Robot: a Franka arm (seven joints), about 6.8 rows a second.
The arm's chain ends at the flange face. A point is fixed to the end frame.
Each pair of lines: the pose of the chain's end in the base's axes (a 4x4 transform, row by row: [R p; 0 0 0 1], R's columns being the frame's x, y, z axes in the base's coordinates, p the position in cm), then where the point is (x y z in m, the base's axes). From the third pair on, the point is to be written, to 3 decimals.
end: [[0.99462, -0.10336, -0.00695, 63.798], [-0.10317, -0.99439, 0.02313, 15.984], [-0.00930, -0.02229, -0.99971, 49.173], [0, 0, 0, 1]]
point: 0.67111 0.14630 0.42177
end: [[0.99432, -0.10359, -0.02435, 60.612], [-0.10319, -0.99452, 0.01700, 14.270], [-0.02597, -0.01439, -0.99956, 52.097], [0, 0, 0, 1]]
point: 0.63803 0.12873 0.45052
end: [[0.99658, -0.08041, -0.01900, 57.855], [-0.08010, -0.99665, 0.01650, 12.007], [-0.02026, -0.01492, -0.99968, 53.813], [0, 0, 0, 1]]
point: 0.611 0.107 0.468
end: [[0.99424, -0.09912, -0.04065, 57.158], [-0.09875, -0.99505, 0.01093, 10.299], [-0.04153, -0.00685, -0.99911, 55.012], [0, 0, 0, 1]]
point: 0.602 0.089 0.479
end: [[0.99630, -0.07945, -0.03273, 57.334], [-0.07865, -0.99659, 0.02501, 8.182], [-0.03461, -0.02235, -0.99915, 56.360], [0, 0, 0, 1]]
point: 0.605 0.069 0.493
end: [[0.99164, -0.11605, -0.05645, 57.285], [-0.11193, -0.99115, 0.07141, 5.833], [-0.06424, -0.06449, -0.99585, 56.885], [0, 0, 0, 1]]
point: 0.602 0.048 0.497
